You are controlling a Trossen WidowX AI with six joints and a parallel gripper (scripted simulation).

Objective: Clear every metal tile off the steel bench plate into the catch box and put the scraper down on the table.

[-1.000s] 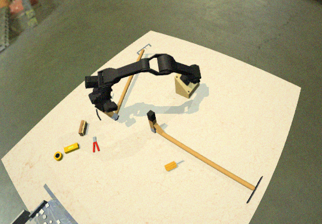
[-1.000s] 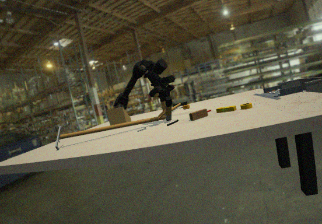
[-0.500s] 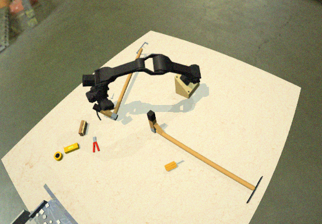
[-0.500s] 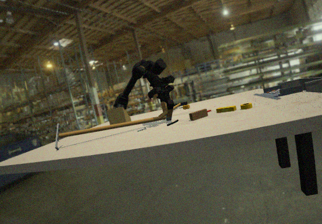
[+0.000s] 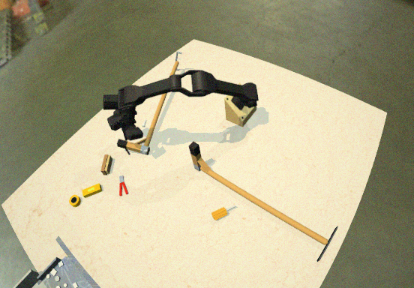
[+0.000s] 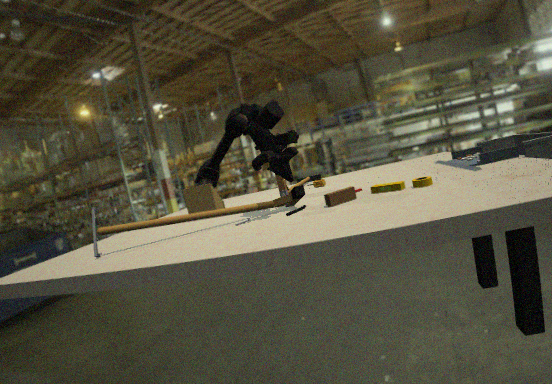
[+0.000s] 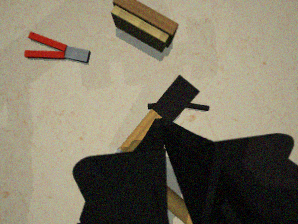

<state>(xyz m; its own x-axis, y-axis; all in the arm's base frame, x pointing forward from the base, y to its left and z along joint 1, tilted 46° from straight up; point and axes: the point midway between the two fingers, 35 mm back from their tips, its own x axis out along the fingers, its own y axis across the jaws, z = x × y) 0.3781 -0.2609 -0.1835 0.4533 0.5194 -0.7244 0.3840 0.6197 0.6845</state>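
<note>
Right now the screwdriver is 6 cm ahead of my gripper tip, 49 cm to the left of it and 7 cm below it. From my gripper tip the other things lie so: yellow tape roll 34 cm ahead, 6 cm to the right, 7 cm below; then yellow level 25 cm ahead, 3 cm to the right, 7 cm below; then wooden block 12 cm ahead, 5 cm to the right, 6 cm below.
</note>
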